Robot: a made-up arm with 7 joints. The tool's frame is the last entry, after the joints.
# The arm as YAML. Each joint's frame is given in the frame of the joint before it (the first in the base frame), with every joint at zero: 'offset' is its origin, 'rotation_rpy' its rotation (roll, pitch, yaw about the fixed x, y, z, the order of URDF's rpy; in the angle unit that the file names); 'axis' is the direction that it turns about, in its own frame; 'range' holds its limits. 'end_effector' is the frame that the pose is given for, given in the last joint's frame.
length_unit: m
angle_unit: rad
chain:
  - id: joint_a
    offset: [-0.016, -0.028, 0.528]
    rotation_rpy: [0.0, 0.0, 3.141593]
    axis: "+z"
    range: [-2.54, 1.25]
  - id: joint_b
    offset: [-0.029, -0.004, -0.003]
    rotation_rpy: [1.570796, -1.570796, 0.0]
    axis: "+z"
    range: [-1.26, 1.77]
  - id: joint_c
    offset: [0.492, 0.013, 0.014]
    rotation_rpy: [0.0, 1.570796, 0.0]
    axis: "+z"
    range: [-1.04, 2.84]
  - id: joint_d
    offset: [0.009, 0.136, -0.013]
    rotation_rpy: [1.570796, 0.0, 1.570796]
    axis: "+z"
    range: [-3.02, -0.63]
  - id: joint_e
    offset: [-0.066, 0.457, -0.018]
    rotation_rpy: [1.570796, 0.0, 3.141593]
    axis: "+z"
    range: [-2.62, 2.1]
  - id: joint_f
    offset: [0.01, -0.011, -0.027]
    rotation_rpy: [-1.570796, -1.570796, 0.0]
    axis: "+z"
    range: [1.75, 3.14]
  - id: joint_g
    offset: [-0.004, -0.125, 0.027]
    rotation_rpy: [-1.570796, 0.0, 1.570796]
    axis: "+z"
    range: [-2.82, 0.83]
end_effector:
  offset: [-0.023, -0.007, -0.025]
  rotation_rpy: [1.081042, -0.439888, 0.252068]
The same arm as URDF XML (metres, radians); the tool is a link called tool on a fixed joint. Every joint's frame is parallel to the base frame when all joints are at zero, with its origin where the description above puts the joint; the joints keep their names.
<robot name="arm">
  <joint name="joint_a" type="revolute">
    <parent link="base"/>
    <child link="link1"/>
    <origin xyz="-0.0160 -0.0280 0.5280"/>
    <axis xyz="0 0 1"/>
    <limit lower="-2.5400" upper="1.2500"/>
  </joint>
  <joint name="joint_b" type="revolute">
    <parent link="link1"/>
    <child link="link2"/>
    <origin xyz="0.0290 0.0040 -0.0030"/>
    <axis xyz="0 1 0"/>
    <limit lower="-1.2600" upper="1.7700"/>
  </joint>
  <joint name="joint_c" type="revolute">
    <parent link="link2"/>
    <child link="link3"/>
    <origin xyz="0.0130 0.0140 0.4920"/>
    <axis xyz="0 0 1"/>
    <limit lower="-1.0400" upper="2.8400"/>
  </joint>
  <joint name="joint_d" type="revolute">
    <parent link="link3"/>
    <child link="link4"/>
    <origin xyz="0.1360 -0.0090 -0.0130"/>
    <axis xyz="0 -1 0"/>
    <limit lower="-3.0200" upper="-0.6300"/>
  </joint>
  <joint name="joint_e" type="revolute">
    <parent link="link4"/>
    <child link="link5"/>
    <origin xyz="-0.0660 0.0180 0.4570"/>
    <axis xyz="0 0 1"/>
    <limit lower="-2.6200" upper="2.1000"/>
  </joint>
  <joint name="joint_f" type="revolute">
    <parent link="link5"/>
    <child link="link6"/>
    <origin xyz="-0.0100 0.0110 -0.0270"/>
    <axis xyz="0 -1 0"/>
    <limit lower="1.7500" upper="3.1400"/>
  </joint>
  <joint name="joint_g" type="revolute">
    <parent link="link6"/>
    <child link="link7"/>
    <origin xyz="0.1250 -0.0270 -0.0040"/>
    <axis xyz="0 0 -1"/>
    <limit lower="-2.8200" upper="0.8300"/>
  </joint>
  <joint name="tool_joint" type="fixed">
    <parent link="link7"/>
    <child link="tool"/>
    <origin xyz="0.0230 -0.0070 0.0250" rpy="-2.0606 0.4399 2.8895"/>
  </joint>
  <link name="base"/>
  <link name="link1"/>
  <link name="link2"/>
  <link name="link3"/>
  <link name="link4"/>
  <link name="link5"/>
  <link name="link6"/>
  <link name="link7"/>
  <link name="tool"/>
</robot>

